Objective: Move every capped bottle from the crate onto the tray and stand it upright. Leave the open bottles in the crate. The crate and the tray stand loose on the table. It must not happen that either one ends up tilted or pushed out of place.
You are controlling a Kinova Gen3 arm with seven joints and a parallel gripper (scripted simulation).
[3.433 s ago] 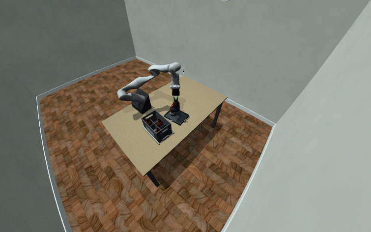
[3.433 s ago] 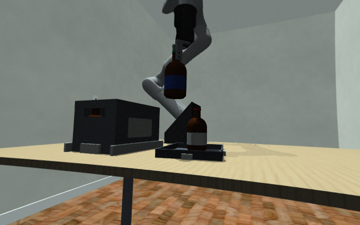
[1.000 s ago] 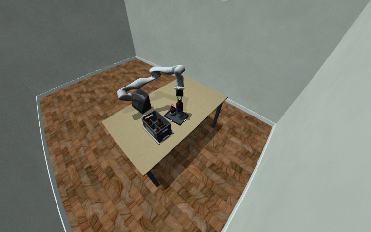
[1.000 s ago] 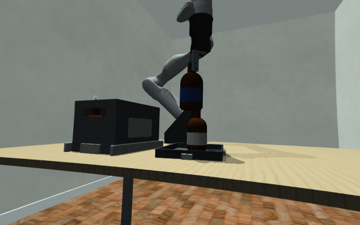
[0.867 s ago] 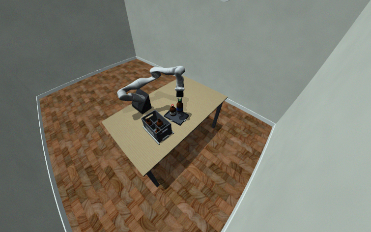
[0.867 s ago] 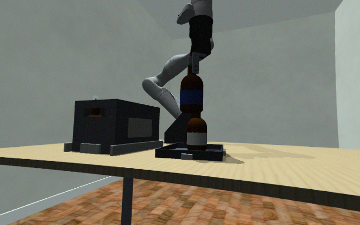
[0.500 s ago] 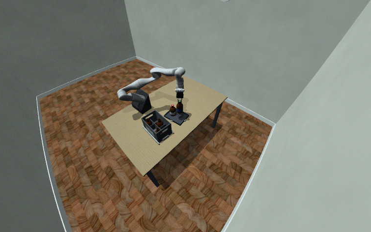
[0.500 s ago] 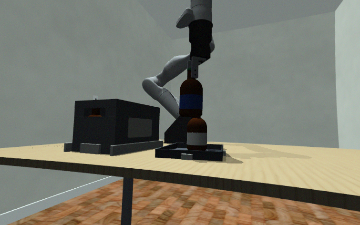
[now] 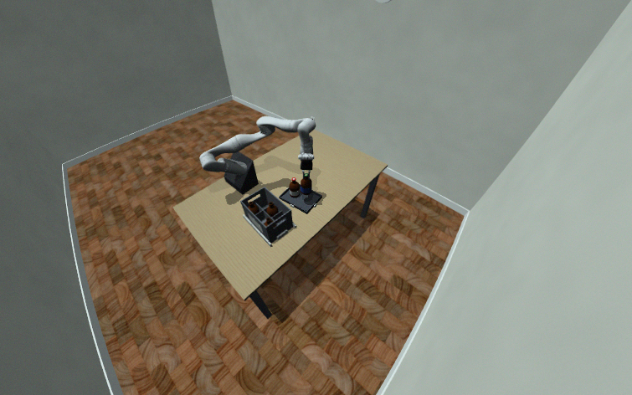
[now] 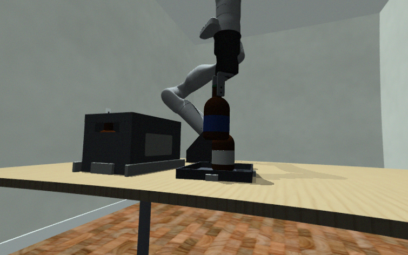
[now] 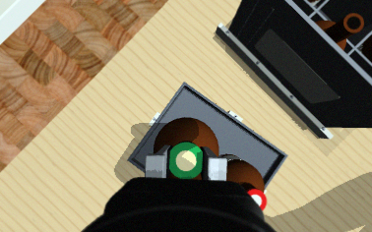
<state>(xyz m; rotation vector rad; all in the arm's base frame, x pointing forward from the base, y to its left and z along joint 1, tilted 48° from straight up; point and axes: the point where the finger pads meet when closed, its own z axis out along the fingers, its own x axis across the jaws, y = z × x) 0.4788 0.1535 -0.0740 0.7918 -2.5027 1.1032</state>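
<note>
Now: the green-capped bottle 60 mm below my hand. Also, from my hand: black tray (50 mm behind, 230 mm below); dark crate (70 mm behind, 300 mm to the right, 160 mm below).
</note>
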